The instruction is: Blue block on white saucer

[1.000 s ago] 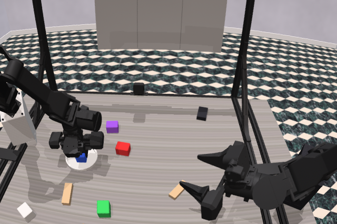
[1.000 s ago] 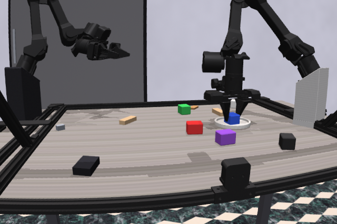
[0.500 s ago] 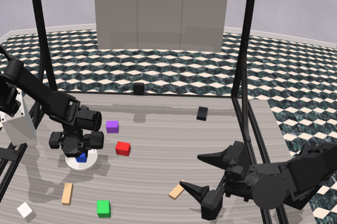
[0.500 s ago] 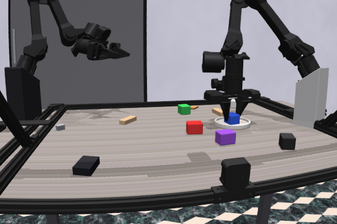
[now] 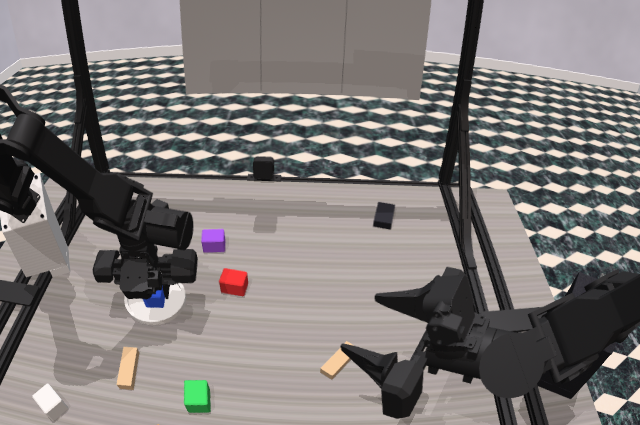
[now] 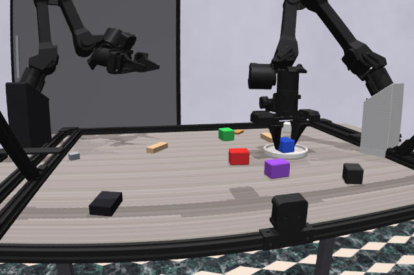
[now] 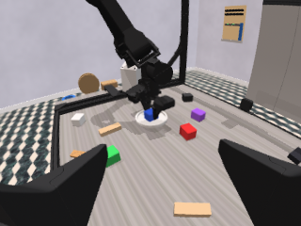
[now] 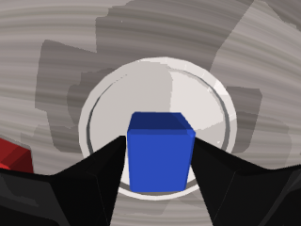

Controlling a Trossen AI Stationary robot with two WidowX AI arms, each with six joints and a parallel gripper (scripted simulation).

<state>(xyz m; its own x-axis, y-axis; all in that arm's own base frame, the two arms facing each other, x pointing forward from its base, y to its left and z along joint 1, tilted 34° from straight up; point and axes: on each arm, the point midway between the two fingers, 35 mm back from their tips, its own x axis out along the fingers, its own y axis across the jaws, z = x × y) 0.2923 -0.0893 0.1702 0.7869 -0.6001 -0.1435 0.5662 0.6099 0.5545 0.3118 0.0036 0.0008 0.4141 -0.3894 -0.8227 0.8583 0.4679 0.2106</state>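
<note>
My right hand is 20 mm above the blue block. The rest, counted from my right hand: purple block (170 mm behind, 50 mm to the left, 30 mm below); red block (130 mm to the left, 80 mm behind, 30 mm below); white saucer (40 mm below).
</note>
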